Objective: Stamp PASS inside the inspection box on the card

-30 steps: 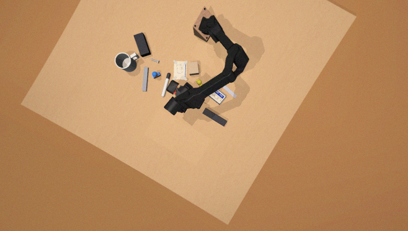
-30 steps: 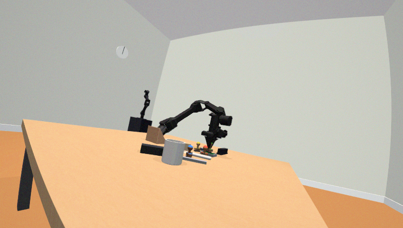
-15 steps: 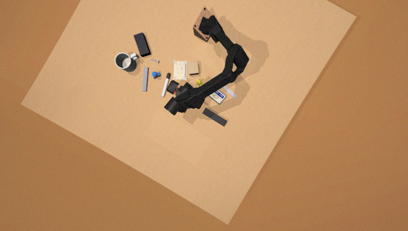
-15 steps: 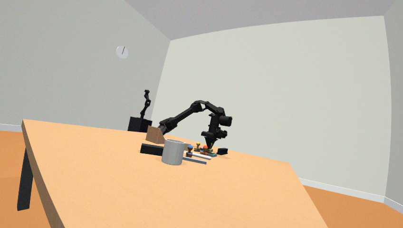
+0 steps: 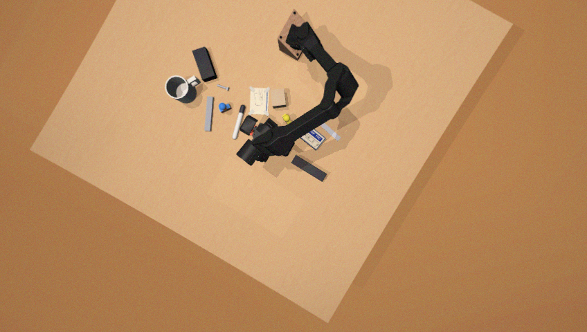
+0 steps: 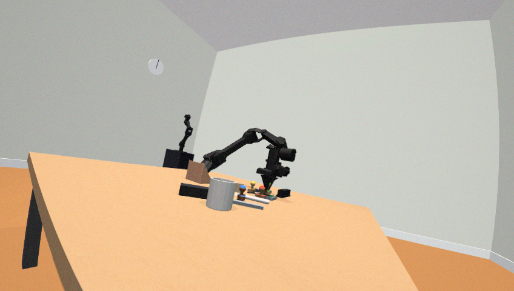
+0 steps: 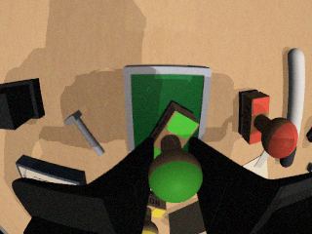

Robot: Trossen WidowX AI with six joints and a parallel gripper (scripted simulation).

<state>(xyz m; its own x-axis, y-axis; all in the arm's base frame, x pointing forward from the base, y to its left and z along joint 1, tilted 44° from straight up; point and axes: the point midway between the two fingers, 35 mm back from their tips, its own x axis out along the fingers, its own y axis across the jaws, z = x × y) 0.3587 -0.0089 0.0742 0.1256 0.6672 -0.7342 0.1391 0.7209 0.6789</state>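
Now: the green-knobbed stamp right at my gripper tip. Also, from my gripper tip: yellow stamp: 90 mm behind, 30 mm to the left, 20 mm below; then green ink pad: 30 mm below; then red stamp: 70 mm to the right, 20 mm below.
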